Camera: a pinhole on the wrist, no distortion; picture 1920 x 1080 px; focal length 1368.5 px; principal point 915.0 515.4 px. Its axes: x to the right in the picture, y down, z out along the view. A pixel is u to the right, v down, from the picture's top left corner.
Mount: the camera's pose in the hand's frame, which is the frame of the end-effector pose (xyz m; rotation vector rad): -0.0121 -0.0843 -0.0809 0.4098 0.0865 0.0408
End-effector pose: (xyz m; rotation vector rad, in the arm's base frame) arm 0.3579 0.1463 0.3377 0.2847 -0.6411 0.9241
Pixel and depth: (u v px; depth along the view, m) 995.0 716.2 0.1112
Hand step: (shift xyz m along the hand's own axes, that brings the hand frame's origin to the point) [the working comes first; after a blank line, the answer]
In the camera's frame: 0.0065 0.0163 0.1112

0.0043 -0.1130 0.0267
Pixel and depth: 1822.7 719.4 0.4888
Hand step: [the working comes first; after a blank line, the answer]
In the camera's frame: 0.3242 0.0729 0.4888

0.3541 -0.1926 0.3702
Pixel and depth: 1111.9 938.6 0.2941
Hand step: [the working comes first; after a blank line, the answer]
In the camera's frame: 0.0423 0.0909 0.2941

0.0551 -0.1150 0.2209
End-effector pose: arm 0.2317 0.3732 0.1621 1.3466 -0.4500 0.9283
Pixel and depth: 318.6 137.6 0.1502
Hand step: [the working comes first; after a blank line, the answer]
In the camera's frame: -0.0655 -0.0415 0.1502

-0.0625 -0.1855 0.0447
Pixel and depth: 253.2 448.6 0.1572
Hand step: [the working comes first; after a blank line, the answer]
In the camera's frame: -0.0760 -0.0077 0.1572

-0.0731 -0.1579 0.0654
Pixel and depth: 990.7 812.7 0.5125
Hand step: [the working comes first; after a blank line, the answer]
In the camera's frame: 0.0283 0.1113 0.5125

0.0609 -0.1836 0.4296
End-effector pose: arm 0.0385 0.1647 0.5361 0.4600 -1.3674 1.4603
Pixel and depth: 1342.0 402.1 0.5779
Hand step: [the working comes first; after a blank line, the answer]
In the camera's frame: 0.1803 -0.0478 0.5779

0.2217 -0.3467 0.4143
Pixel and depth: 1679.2 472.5 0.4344
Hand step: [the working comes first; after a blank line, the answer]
In the camera's frame: 0.2426 -0.0136 0.4344

0.2697 -0.2550 0.2921
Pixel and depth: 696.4 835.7 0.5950
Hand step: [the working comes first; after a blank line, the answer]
In the camera's frame: -0.0950 0.1393 0.5950

-0.0549 -0.1978 0.5255
